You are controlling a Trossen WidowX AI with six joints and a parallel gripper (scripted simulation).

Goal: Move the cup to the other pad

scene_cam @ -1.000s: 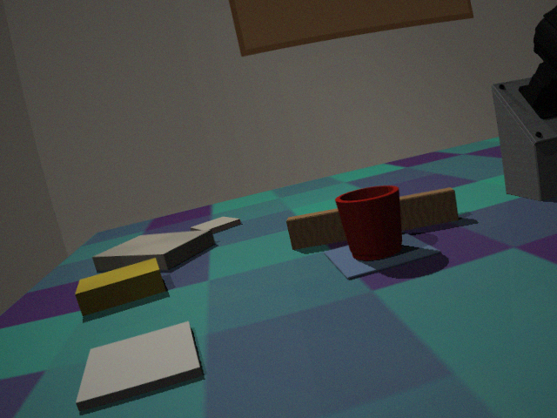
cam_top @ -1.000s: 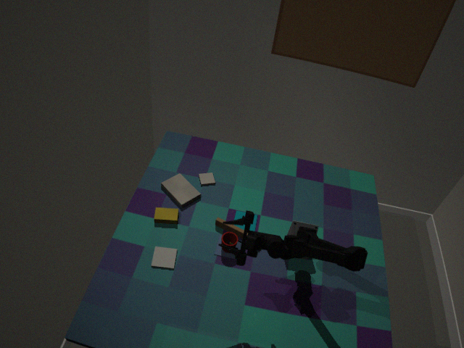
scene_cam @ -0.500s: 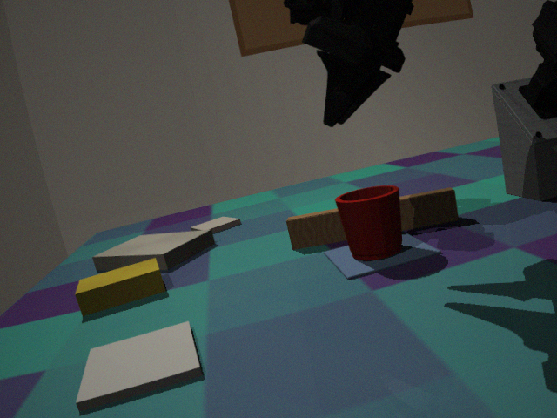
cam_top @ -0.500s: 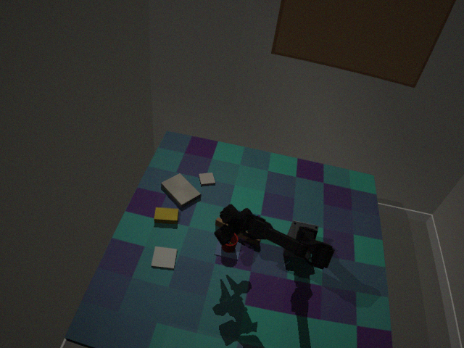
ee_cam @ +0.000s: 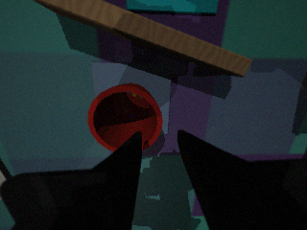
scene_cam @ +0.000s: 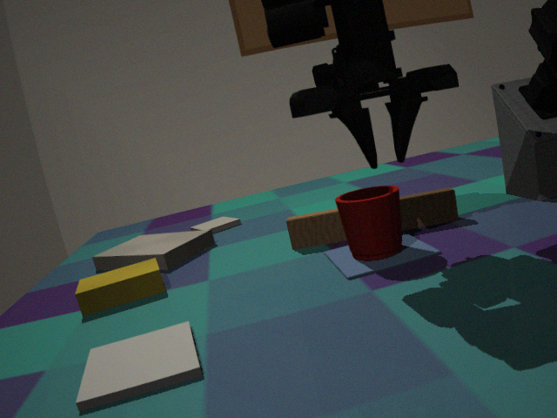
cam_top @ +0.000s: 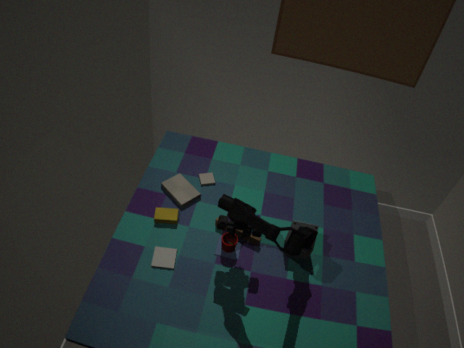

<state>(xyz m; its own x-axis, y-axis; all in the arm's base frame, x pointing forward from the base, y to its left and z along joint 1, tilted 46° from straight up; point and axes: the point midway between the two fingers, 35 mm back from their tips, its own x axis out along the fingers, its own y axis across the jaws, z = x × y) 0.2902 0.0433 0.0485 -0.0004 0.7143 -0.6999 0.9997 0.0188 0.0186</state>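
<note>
Now: the cup 6 cm below my gripper tip and 3 cm ahead of it. From my gripper tip the other things lie so: wooden bar 9 cm below, 8 cm to the right; yellow block 35 cm ahead, 9 cm to the right, 9 cm below; pale blue pad 11 cm below, 3 cm ahead.
</note>
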